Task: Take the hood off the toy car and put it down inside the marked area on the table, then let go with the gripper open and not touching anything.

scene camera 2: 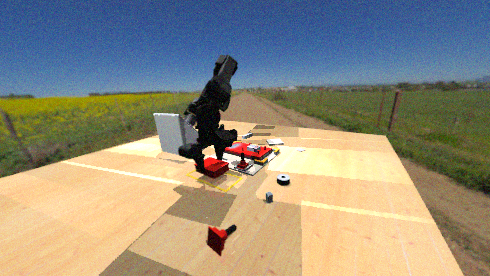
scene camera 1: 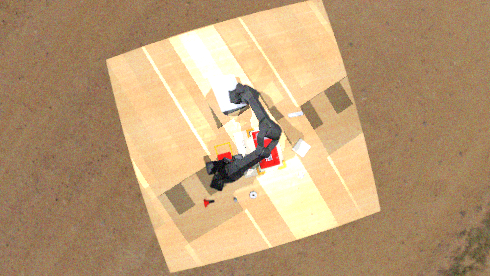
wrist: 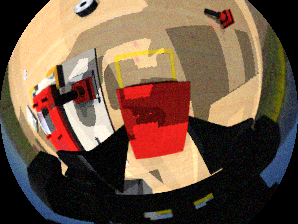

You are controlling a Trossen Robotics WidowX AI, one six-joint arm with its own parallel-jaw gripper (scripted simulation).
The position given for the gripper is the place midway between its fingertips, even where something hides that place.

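In scene camera 2 the gripper (scene camera 2: 212, 167) appears, and the wrist view shows the gripper (wrist: 156, 122) too. The gripper holds a hood (wrist: 155, 114).
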